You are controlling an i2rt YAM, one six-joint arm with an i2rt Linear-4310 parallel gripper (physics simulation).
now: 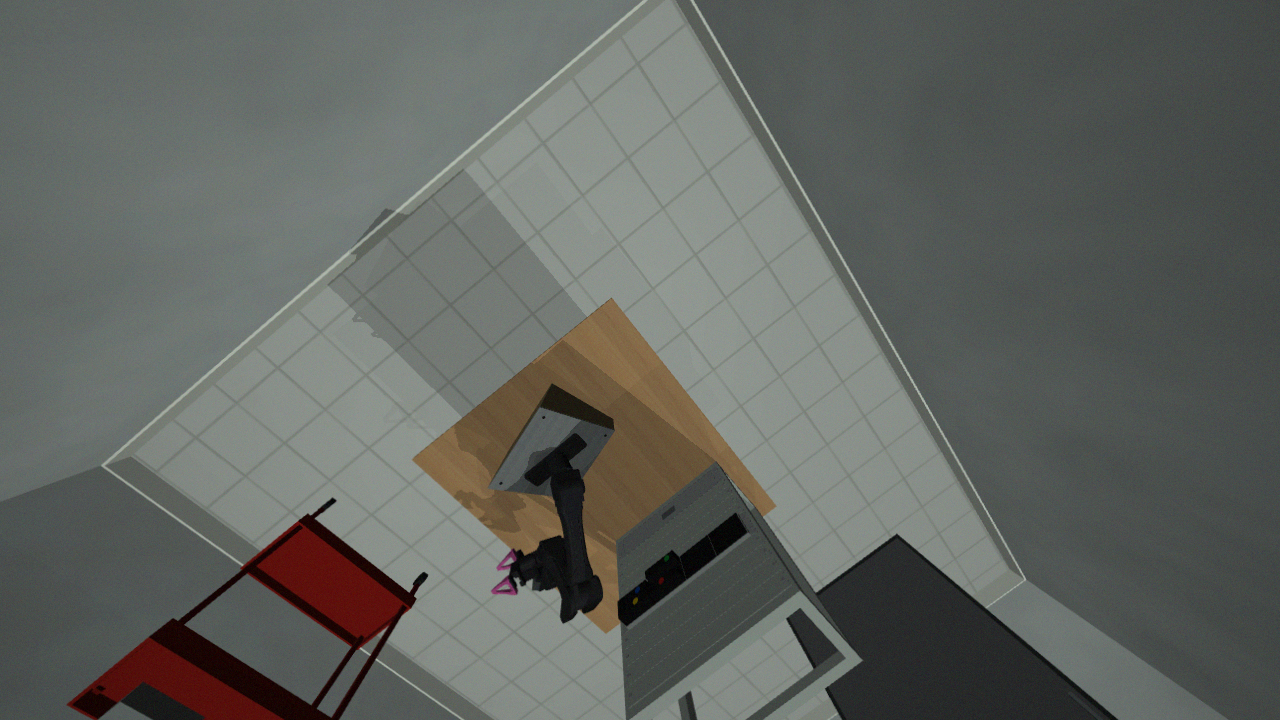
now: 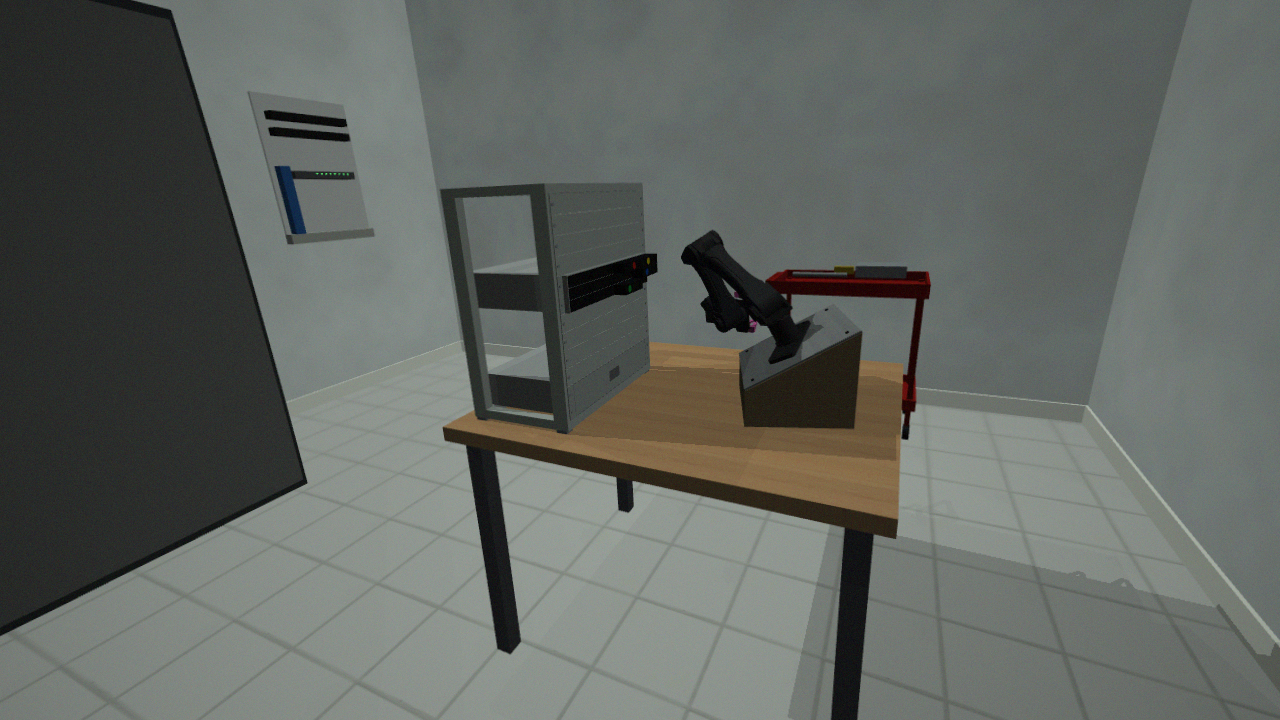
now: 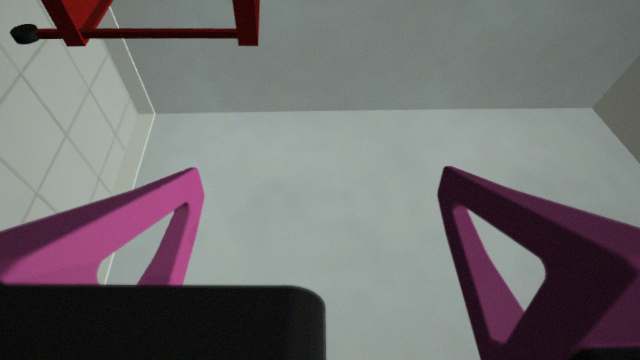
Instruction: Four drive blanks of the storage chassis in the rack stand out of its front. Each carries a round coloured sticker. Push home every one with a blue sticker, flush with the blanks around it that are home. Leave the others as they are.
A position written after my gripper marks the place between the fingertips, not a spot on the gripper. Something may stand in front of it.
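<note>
I can see my gripper (image 1: 494, 580), and image 3 shows my gripper (image 3: 320, 180) too. There is also a grey rack (image 2: 597, 343), and in image 1 I see the rack (image 1: 740, 583) as well. In image 3 the rack is out of frame.
</note>
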